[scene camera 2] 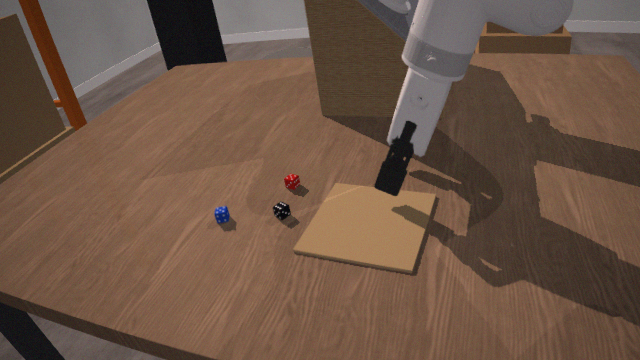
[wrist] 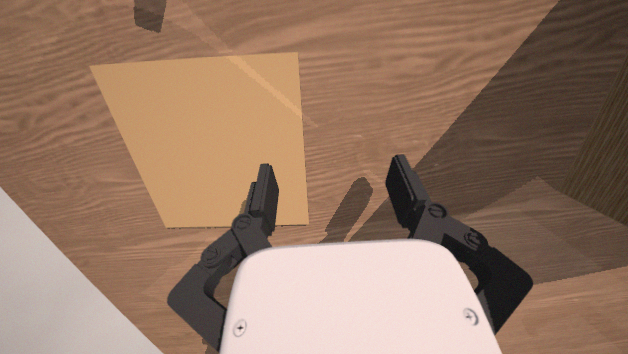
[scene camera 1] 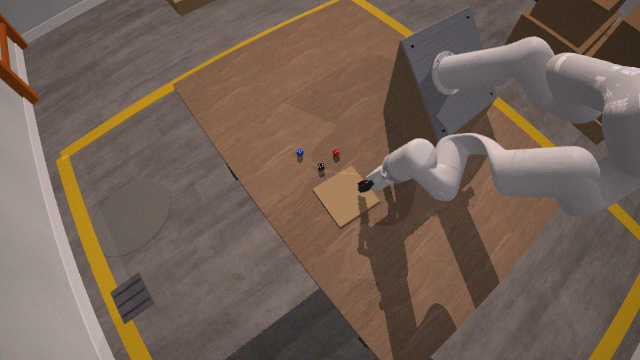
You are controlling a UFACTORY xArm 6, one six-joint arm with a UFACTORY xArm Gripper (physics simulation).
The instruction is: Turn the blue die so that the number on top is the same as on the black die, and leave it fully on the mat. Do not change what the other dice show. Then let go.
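Seen in the pictures: gripper, between the fingertips: (scene camera 2: pixel 393 171) (wrist: pixel 331 172); arm's base, origin of its link: (scene camera 1: pixel 446 73).
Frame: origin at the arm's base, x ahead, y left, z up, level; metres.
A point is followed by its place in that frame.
The blue die (scene camera 1: pixel 300 152) @[x 0.437, y -0.134, z -0.187 m] (scene camera 2: pixel 222 214) @[x 0.442, y -0.134, z -0.189 m] rests on the wooden table, off the mat and farthest from it of the three dice. The black die (scene camera 1: pixel 321 166) @[x 0.416, y -0.057, z -0.187 m] (scene camera 2: pixel 281 211) @[x 0.424, y -0.055, z -0.189 m] is on the table between the blue die and the mat; its top pips are too small to read surely. The tan square mat (scene camera 1: pixel 340 205) @[x 0.446, y 0.071, z -0.199 m] (scene camera 2: pixel 360 235) @[x 0.441, y 0.052, z -0.199 m] (wrist: pixel 200 130) @[x 0.418, y 0.031, z -0.199 m] has no die on it. My gripper (scene camera 1: pixel 365 185) @[x 0.323, y 0.070, z -0.185 m] (scene camera 2: pixel 388 191) @[x 0.323, y 0.070, z -0.185 m] (wrist: pixel 331 172) @[x 0.323, y 0.070, z -0.185 m] is open and empty, above the mat's edge nearest the arm's base. In the wrist view one finger overlaps the mat, and the dice do not show.
The red die (scene camera 1: pixel 336 152) @[x 0.350, y -0.068, z -0.187 m] (scene camera 2: pixel 292 181) @[x 0.357, y -0.067, z -0.188 m] rests on the table (scene camera 1: pixel 260 110) @[x 0.443, y -0.365, z -0.203 m] (scene camera 2: pixel 150 280) @[x 0.561, y -0.174, z -0.203 m] near the black die, off the mat. A large wooden block (scene camera 2: pixel 355 60) @[x 0.116, y -0.030, z -0.096 m] (wrist: pixel 607 160) @[x 0.116, y 0.079, z -0.183 m] stands behind the mat, under the arm's sloping grey mounting plate (scene camera 1: pixel 420 65) @[x 0.085, y -0.043, z 0.042 m]. Arm shadows cross the table.
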